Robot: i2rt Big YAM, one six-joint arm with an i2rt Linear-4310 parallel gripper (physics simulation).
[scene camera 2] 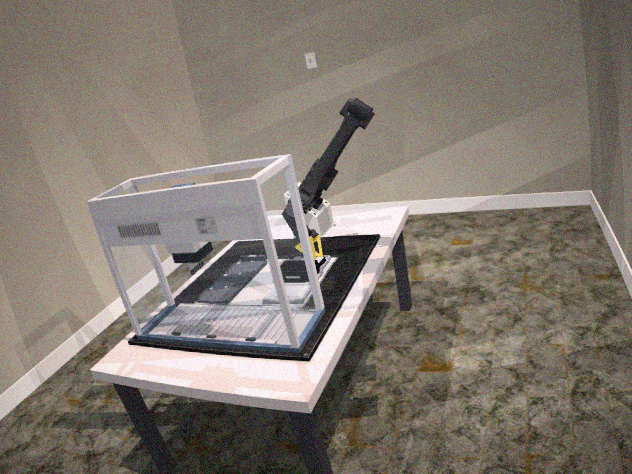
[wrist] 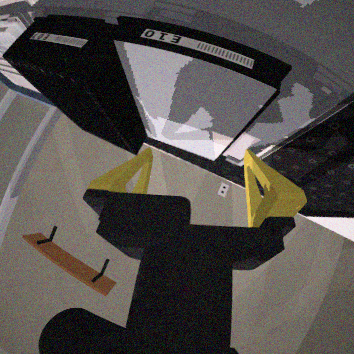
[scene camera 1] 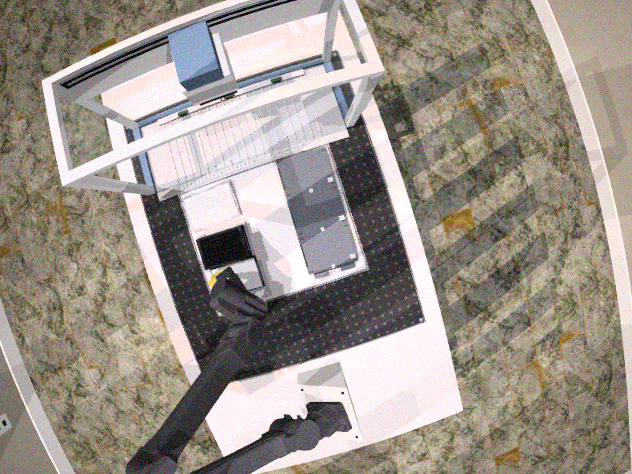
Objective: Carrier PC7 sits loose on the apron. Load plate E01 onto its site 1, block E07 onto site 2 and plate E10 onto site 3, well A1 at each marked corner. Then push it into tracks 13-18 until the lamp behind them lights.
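Where they show: gripper, between the fingertips: (scene camera 2: pixel 318 258) (wrist: pixel 196 152); arm's base, origin of its link: (scene camera 1: pixel 330 415).
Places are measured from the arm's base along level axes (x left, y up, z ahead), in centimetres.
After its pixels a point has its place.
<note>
My gripper (scene camera 1: pixel 220 276) (scene camera 2: pixel 316 254) {x 15.0, y -10.0, z 39.3 cm} (wrist: pixel 196 152) {x 15.0, y -10.0, z 39.3 cm} is open and empty, at the near end of the row of labware. In the wrist view its yellow fingertips stand apart, with plate E10 (scene camera 1: pixel 249 276) {x 7.0, y -10.2, z 40.1 cm} (wrist: pixel 200 90) {x 6.4, y -10.2, z 39.9 cm} beyond them. E10 is pale-topped with a dark skirt; the arm partly covers it in scene camera 1. The black block E07 (scene camera 1: pixel 224 246) {x 10.4, y -10.2, z 49.6 cm} (scene camera 2: pixel 296 271) {x 12.2, y -7.8, z 53.5 cm} (wrist: pixel 75 87) {x 5.9, y -7.7, z 46.4 cm} sits beside E10. The pale plate, E01 by elimination (scene camera 1: pixel 210 205) (scene camera 2: pixel 286 292), lies nearest the tracks (scene camera 1: pixel 219 153) {x 3.8, y -12.7, z 73.3 cm} (scene camera 2: pixel 219 321). The long grey carrier (scene camera 1: pixel 319 216) {x -15.2, y -12.1, z 48.2 cm} (scene camera 2: pixel 224 286) {x -16.3, y -12.0, z 54.9 cm} lies opposite the row, with no labware on it. The lamp cannot be made out.
A white frame (scene camera 1: pixel 219 122) {x -4.3, y 33.5, z 68.8 cm} (scene camera 2: pixel 270 255) {x 24.3, y 15.7, z 91.3 cm} stands over the tracks, with a blue head (scene camera 1: pixel 193 51) {x -3.8, y 32.9, z 83.3 cm} hanging inside it. A black dotted mat (scene camera 1: pixel 380 285) {x -24.1, y -13.1, z 25.4 cm} (scene camera 2: pixel 352 260) {x 26.3, y -13.0, z 36.2 cm} surrounds the labware area. The arm's base (scene camera 1: pixel 326 418) {x 0.5, y 5.7, z 2.3 cm} stands at the table's front end.
</note>
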